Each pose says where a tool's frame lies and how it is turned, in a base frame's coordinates. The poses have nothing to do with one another.
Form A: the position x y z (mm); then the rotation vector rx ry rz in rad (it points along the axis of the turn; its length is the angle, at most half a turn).
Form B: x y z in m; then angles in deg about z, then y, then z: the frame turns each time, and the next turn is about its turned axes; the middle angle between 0 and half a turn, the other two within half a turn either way. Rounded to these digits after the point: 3 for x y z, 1 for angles.
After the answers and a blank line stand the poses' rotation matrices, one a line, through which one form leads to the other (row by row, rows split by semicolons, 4 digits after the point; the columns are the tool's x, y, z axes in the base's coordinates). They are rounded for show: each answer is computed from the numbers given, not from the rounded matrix.
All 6 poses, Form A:
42 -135 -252 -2.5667 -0.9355 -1.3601
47 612 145 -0.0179 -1.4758 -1.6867
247 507 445 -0.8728 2.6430 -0.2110
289 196 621 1.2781 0.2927 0.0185
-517 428 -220 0.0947 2.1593 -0.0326
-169 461 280 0.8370 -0.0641 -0.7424
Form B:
0.042 -0.135 -0.252 25.8 126.8 165.7
0.047 0.612 0.145 122.0 72.7 123.4
0.247 0.507 0.445 -4.9 158.2 -41.4
0.289 0.196 0.621 -76.5 75.1 77.7
-0.517 0.428 -0.220 -4.1 123.8 0.9
-0.169 0.461 0.280 -116.9 46.9 71.8

0.4160 0.5546 0.7207; 0.4746 -0.8084 0.3482; 0.7757 0.1972 -0.5995
-0.6212 0.5982 -0.5062; -0.5811 0.0816 0.8097; 0.5257 0.7972 0.2969
-0.7497 -0.5482 0.3707; -0.6001 0.7993 -0.0315; -0.2790 -0.2461 -0.9282
0.9628 0.1481 0.2260; 0.1754 0.2936 -0.9397; -0.2055 0.9444 0.2567
-0.5541 0.0807 0.8286; 0.0556 0.9967 -0.0598; -0.8306 0.0129 -0.5567
0.7502 0.5723 -0.3310; -0.6206 0.4370 -0.6511; -0.2280 0.6939 0.6830

